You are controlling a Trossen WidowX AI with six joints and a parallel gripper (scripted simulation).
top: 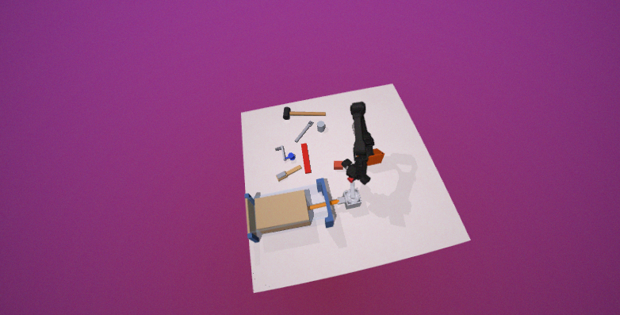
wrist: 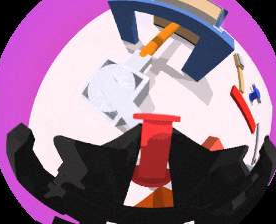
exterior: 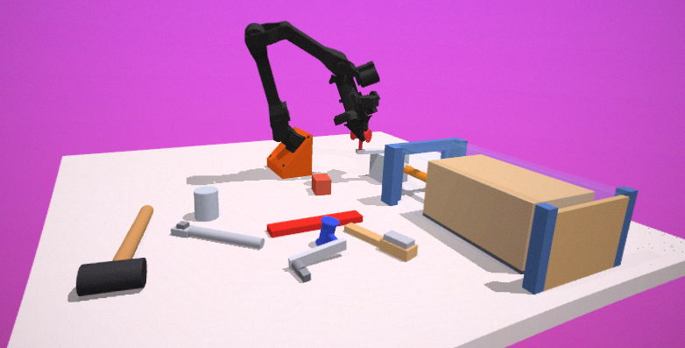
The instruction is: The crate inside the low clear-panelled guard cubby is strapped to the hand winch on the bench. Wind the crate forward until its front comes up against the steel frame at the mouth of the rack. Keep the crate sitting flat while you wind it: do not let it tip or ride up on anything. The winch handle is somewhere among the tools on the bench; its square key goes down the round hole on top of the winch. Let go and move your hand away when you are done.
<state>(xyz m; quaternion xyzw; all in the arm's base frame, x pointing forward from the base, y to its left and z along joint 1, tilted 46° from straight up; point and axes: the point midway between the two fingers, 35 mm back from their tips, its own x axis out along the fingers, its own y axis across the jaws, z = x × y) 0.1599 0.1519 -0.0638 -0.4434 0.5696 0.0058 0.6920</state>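
My gripper tip is 3 cm to the right of the red-knobbed crank and 3 cm above it. The rest, counted from my gripper tip: red knob (1 cm to the right, 1 cm behind); red bar (28 cm to the right, 23 cm ahead, 13 cm below); grey winch (10 cm below, 8 cm to the left).
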